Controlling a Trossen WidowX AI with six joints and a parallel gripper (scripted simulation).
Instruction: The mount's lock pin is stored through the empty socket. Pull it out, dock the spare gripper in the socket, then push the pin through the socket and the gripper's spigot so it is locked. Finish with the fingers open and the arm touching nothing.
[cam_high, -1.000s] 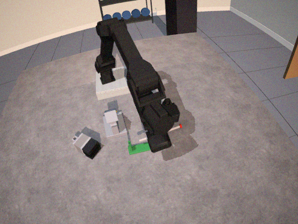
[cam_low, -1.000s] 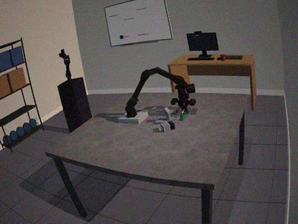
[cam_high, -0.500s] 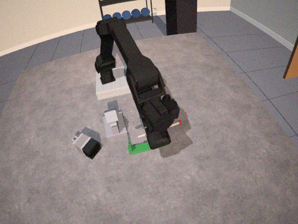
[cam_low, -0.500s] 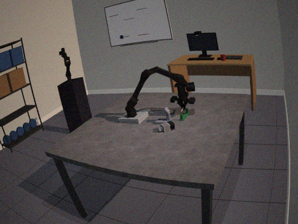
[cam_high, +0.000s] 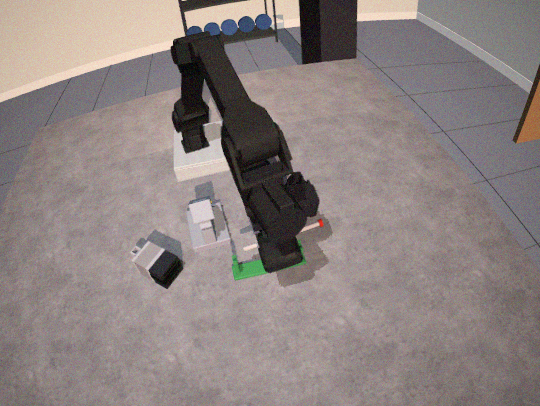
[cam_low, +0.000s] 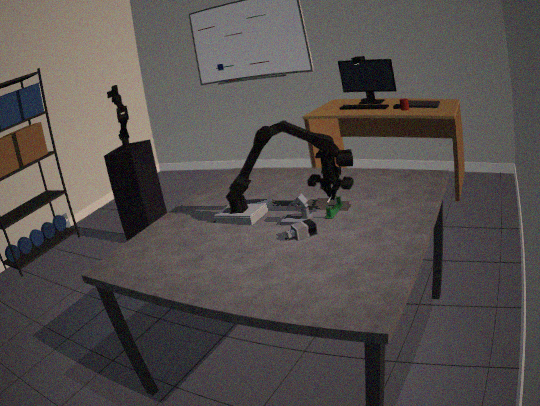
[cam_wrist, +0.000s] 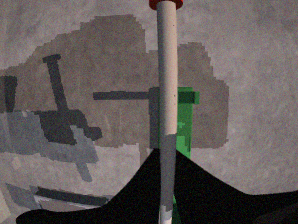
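The green cradle is 1 cm ahead of my gripper tip, 2 cm to the right of it and 2 cm below it. Round my gripper tip: mount socket 12 cm behind, 10 cm to the right, 1 cm above; spare gripper 8 cm behind, 24 cm to the right, 2 cm below.
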